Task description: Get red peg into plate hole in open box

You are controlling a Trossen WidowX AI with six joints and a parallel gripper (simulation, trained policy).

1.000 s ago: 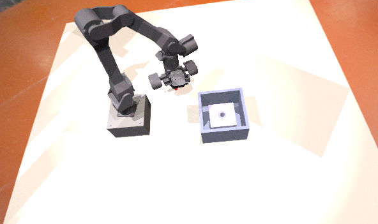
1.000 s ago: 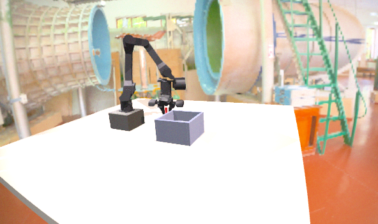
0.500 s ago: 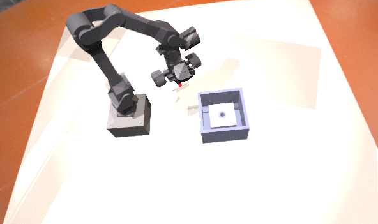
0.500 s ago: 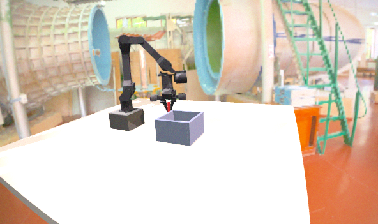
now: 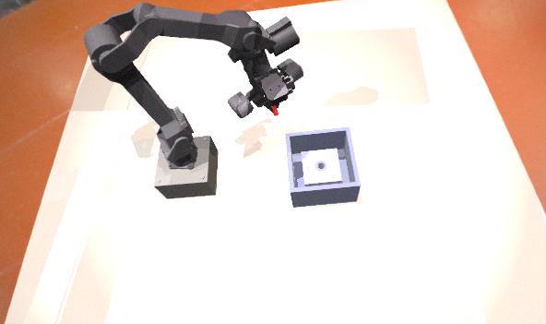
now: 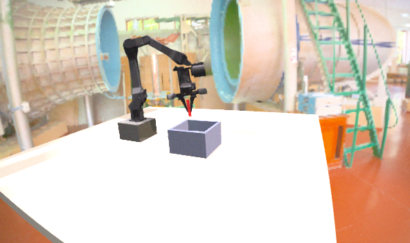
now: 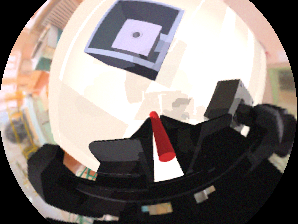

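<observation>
The pale plate lies 12 cm ahead of my gripper tip, 13 cm to the right of it and 7 cm below it. From my gripper tip the other things lie so: box (12 cm ahead, 13 cm to the right, 9 cm below); then red peg (1 cm behind, 2 cm above).
</observation>
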